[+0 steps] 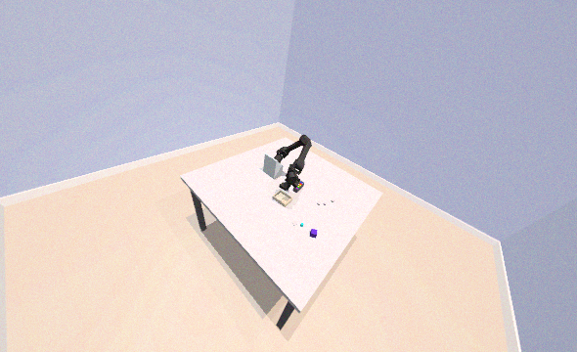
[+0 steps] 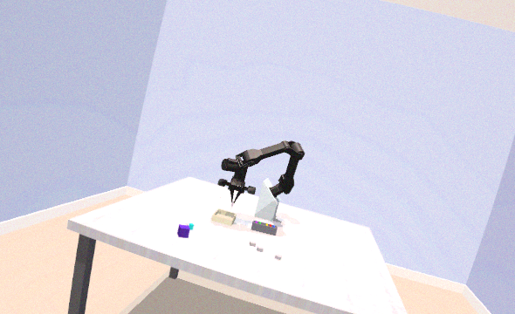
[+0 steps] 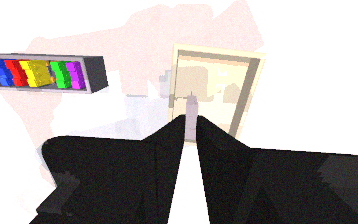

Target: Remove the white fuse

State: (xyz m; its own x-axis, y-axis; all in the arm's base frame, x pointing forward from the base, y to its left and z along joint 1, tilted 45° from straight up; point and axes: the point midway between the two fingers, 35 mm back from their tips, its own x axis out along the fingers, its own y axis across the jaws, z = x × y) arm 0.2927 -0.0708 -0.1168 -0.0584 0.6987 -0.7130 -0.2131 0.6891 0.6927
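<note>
Right now my gripper tip is 100 mm above the shallow tan tray, 30 mm to the left of it and 10 mm past it. From my gripper tip the other things lie so: purple cube (360 mm ahead, 80 mm to the right, 80 mm below); cyan piece (260 mm ahead, 90 mm to the right, 90 mm below).
</note>
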